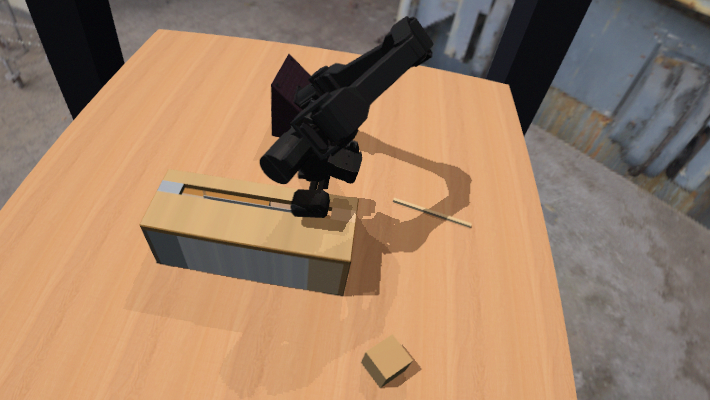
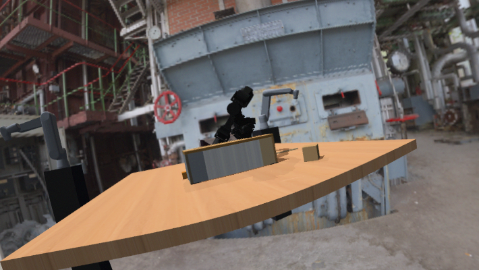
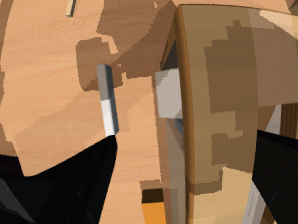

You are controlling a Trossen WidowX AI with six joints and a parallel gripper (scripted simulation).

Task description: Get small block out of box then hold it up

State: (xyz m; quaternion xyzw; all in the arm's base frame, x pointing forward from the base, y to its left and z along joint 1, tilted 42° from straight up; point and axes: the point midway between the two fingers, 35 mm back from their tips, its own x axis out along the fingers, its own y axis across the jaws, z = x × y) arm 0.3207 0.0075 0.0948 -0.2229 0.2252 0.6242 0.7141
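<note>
Now: the tan block 60 mm ahead of my gripper tip and 10 mm to the left of it. Also, from my gripper tip: thin stick (250 mm to the left, 90 mm below, 80 mm behind); box (120 mm to the right, 30 mm below, 30 mm ahead).
</note>
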